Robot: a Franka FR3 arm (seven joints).
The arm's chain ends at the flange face. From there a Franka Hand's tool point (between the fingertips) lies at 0.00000 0.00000 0.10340 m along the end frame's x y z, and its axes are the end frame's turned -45 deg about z.
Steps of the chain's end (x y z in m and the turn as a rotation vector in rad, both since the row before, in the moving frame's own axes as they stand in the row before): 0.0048 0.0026 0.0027 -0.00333 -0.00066 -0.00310; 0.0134 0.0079 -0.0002 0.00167 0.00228 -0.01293; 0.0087 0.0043 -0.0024 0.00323 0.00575 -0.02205; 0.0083 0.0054 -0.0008 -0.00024 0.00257 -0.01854; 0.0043 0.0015 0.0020 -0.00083 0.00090 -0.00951
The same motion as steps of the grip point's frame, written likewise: 0.0013 0.0054 0.0027 -0.00189 -0.00282 -0.00310; 0.0042 0.0151 -0.0002 -0.00043 0.00279 -0.01293; 0.0038 0.0094 -0.0024 -0.00178 0.00635 -0.02205; 0.0022 0.0099 -0.0008 -0.00199 0.00165 -0.01854; 0.0020 0.0042 0.0020 -0.00122 0.00005 -0.00951
